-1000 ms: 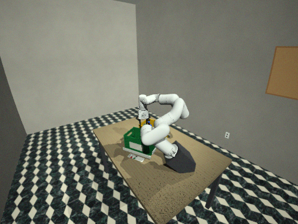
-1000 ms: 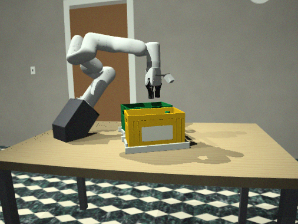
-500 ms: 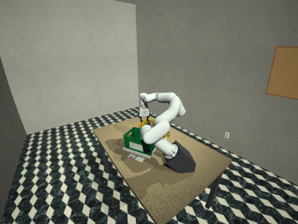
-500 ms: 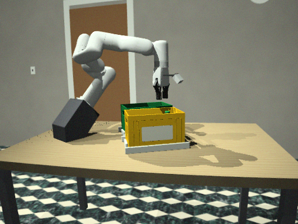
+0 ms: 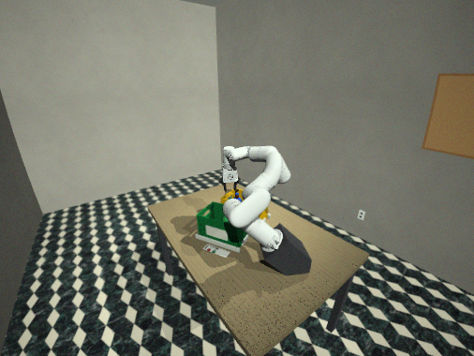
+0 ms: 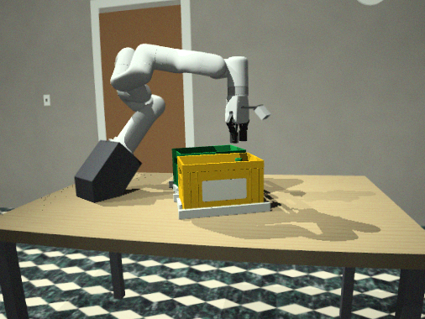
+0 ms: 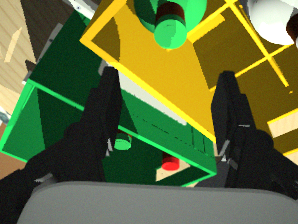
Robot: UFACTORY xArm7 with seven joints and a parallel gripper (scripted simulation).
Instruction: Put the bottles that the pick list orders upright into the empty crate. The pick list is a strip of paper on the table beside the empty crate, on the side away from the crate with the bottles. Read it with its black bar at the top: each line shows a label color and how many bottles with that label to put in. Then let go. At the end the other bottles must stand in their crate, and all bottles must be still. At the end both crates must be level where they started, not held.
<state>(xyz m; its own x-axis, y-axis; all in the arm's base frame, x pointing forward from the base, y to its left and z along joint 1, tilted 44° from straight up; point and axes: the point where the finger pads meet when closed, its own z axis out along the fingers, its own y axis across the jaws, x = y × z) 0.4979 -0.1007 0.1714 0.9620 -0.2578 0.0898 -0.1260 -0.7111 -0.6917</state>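
The blue-capped bottle lies 6 cm ahead of my hand, 7 cm to the right of it and 15 cm below it. Also, from my hand: green-capped bottle: 15 cm behind, 7 cm to the left, 15 cm below; then yellow crate: 4 cm behind, 9 cm to the right, 16 cm below; then white-topped bottle: 2 cm behind, 12 cm to the right, 15 cm below.
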